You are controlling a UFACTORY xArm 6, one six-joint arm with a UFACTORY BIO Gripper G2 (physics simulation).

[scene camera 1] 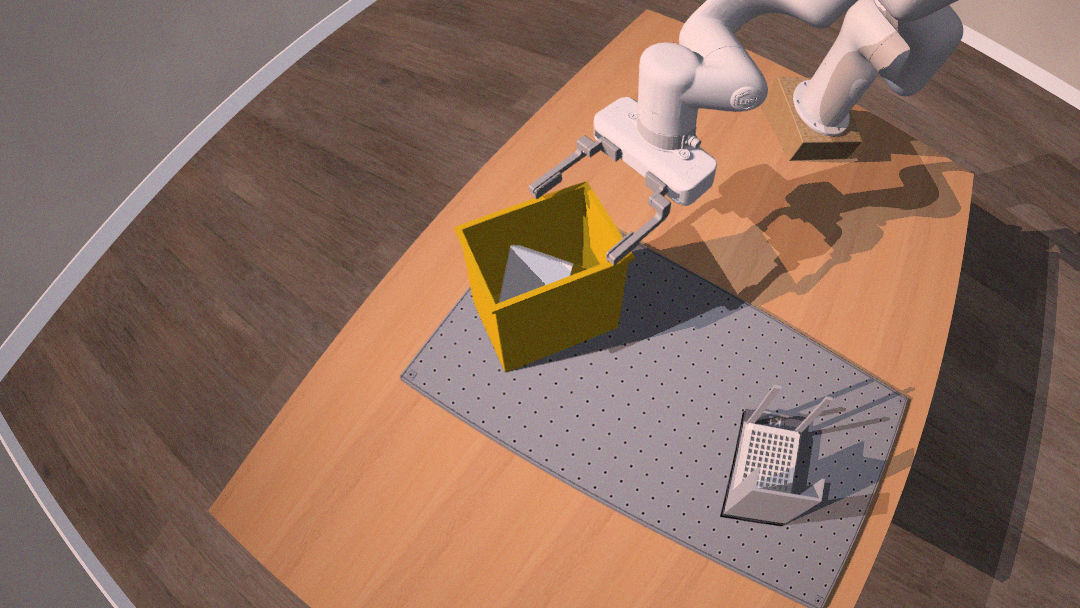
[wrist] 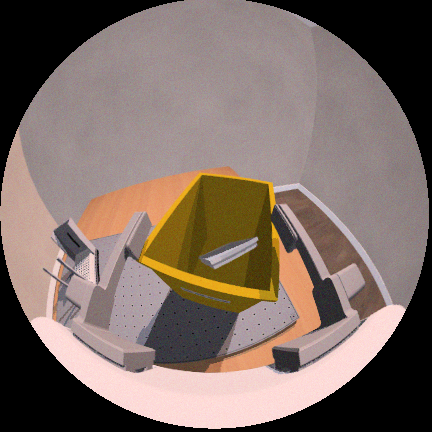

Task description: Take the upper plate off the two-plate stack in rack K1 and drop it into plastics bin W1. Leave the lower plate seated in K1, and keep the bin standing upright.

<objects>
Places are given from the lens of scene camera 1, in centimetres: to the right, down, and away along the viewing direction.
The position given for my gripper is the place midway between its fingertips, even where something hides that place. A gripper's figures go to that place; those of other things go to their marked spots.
my gripper (scene camera 1: 569, 225): 4, -9, 79
yellow bin W1 (scene camera 1: 571, 224): 4, -11, 90
</objects>
